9 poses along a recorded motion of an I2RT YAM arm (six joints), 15 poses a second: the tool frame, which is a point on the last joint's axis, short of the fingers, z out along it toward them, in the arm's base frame.
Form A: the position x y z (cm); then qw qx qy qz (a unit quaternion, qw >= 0).
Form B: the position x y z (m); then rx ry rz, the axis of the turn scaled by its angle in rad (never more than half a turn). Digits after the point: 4 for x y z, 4 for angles.
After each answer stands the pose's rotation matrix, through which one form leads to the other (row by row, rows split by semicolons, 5 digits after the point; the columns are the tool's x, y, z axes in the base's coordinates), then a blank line. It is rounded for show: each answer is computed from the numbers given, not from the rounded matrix.
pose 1, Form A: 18.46 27.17 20.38 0.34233 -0.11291 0.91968 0.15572
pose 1, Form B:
0.1846 0.2717 0.2038 -0.2936 2.3911 0.4049
-0.74012 -0.31430 0.59450; -0.10107 0.92601 0.36373; -0.66483 0.20912 -0.71712

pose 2, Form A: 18.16 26.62 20.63 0.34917 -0.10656 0.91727 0.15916
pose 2, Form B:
0.1816 0.2662 0.2063 -0.2761 2.3770 0.4124
-0.73345 -0.30664 0.60665; -0.08434 0.92663 0.36640; -0.67449 0.21757 -0.70549

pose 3, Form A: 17.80 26.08 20.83 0.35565 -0.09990 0.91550 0.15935
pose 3, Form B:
0.1780 0.2608 0.2083 -0.2581 2.3650 0.4116
-0.72707 -0.29626 0.61936; -0.06957 0.92926 0.36283; -0.68303 0.22071 -0.69624

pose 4, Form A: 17.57 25.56 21.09 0.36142 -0.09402 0.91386 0.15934
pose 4, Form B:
0.1757 0.2556 0.2109 -0.2422 2.3542 0.4105
-0.72107 -0.28702 0.63062; -0.05667 0.93154 0.35919; -0.69054 0.22327 -0.68797

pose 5, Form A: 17.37 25.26 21.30 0.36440 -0.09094 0.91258 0.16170
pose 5, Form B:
0.1737 0.2526 0.2130 -0.2339 2.3476 0.4160
-0.71789 -0.28383 0.63567; -0.04813 0.93117 0.36140; -0.69449 0.22885 -0.68213

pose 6, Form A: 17.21 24.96 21.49 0.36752 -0.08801 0.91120 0.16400
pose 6, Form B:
0.1721 0.2496 0.2149 -0.2261 2.3406 0.4213
-0.71437 -0.28094 0.64090; -0.03984 0.93072 0.36357; -0.69864 0.23418 -0.67607

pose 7, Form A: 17.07 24.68 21.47 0.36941 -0.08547 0.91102 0.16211
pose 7, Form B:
0.1707 0.2468 0.2147 -0.2193 2.3380 0.4160
-0.71246 -0.27550 0.64536; -0.03596 0.93283 0.35852; -0.70079 0.23222 -0.67452

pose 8, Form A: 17.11 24.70 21.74 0.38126 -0.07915 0.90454 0.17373
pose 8, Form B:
0.1711 0.2470 0.2174 -0.2020 2.3084 0.4434
-0.69675 -0.27566 0.66223; -0.01072 0.92711 0.37465; -0.71723 0.25394 -0.64892

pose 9, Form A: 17.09 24.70 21.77 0.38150 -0.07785 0.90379 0.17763
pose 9, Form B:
0.1709 0.2470 0.2177 -0.1987 2.3063 0.4533
-0.69679 -0.27625 0.66194; -0.00519 0.92477 0.38048; -0.71725 0.26168 -0.64581

